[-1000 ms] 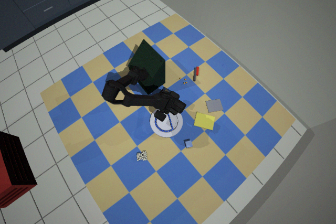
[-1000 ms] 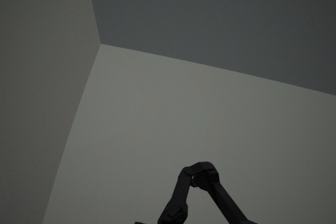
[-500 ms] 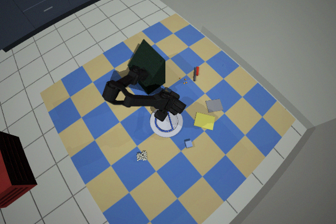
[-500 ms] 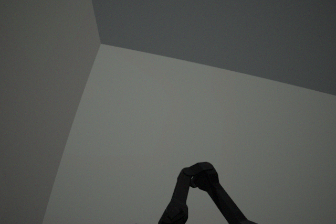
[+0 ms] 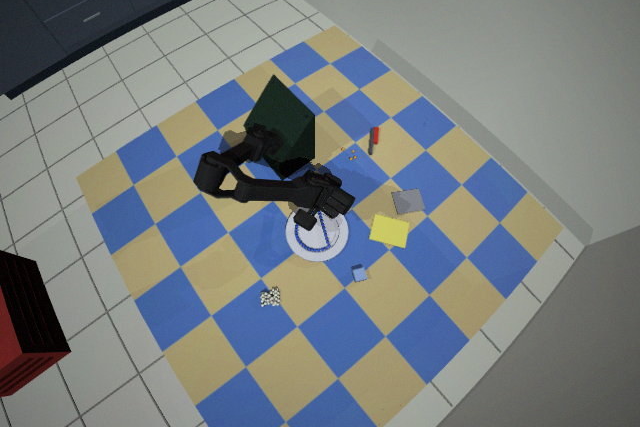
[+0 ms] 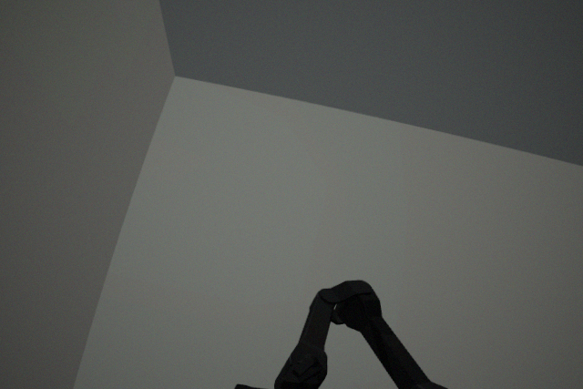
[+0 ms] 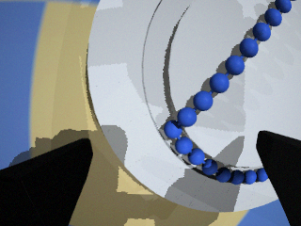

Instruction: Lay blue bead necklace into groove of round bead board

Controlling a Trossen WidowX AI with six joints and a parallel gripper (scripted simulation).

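Right now the round white bead board is 50 mm ahead of my gripper tip, 40 mm to the right of it and 10 mm below it. Also, from my gripper tip: small blue cube: 240 mm ahead, 10 mm below; grey square: 130 mm ahead, 280 mm to the left, 20 mm below; yellow pad: 180 mm ahead, 160 mm to the left, 20 mm below.
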